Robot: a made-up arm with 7 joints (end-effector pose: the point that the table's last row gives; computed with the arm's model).
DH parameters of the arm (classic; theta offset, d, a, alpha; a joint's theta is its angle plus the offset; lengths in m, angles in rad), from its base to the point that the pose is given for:
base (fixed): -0.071 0 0 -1.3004
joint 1: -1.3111 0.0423 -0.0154 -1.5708
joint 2: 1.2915 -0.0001 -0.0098 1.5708
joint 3: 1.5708 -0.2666 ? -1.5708
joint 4: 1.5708 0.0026 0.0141 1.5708
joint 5: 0 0.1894 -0.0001 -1.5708
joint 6: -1.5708 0 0.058 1.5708
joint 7: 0 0.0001 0 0
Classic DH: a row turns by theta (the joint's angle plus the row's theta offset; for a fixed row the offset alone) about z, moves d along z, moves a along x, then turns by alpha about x.
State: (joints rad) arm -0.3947 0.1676 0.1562 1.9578 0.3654 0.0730 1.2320
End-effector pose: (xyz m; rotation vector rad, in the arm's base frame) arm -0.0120 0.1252 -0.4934 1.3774 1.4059 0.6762
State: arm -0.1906 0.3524 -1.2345 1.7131 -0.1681 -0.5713 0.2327
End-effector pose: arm -0.0114 0.2247 -0.4751 1.0461 1.0903 -0.6542
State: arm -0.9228 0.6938 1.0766 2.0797 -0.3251 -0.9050 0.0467
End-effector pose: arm 0.2727 0.2798 -0.3289 -0.5430 0.0875 1.1964
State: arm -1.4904 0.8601 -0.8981 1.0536 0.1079 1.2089 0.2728
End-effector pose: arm 0.4491 0.2631 -0.0242 1.3272 0.8918 1.1237
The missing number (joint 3, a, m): 0.0204
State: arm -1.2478 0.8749 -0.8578 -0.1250 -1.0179 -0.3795 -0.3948
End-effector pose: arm 0.3644 0.0088 -0.0059 0.1239 -0.6507 -1.3367
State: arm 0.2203 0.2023 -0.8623 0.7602 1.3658 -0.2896 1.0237
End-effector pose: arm -0.1059 -0.0031 -0.4680 1.0248 -0.2513 -0.8263
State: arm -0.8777 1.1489 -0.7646 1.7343 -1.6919 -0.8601 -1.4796
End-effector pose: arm 0.2013 0.4886 -0.0923 0.5804 -0.0585 -0.2446
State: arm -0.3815 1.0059 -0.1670 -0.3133 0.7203 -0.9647 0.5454
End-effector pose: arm 0.2485 0.1386 -0.1202 1.0618 -1.4961 -0.6622
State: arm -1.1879 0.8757 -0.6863 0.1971 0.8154 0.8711 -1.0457
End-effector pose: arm 0.4293 0.1296 -0.0180 1.5031 0.7898 -0.1698
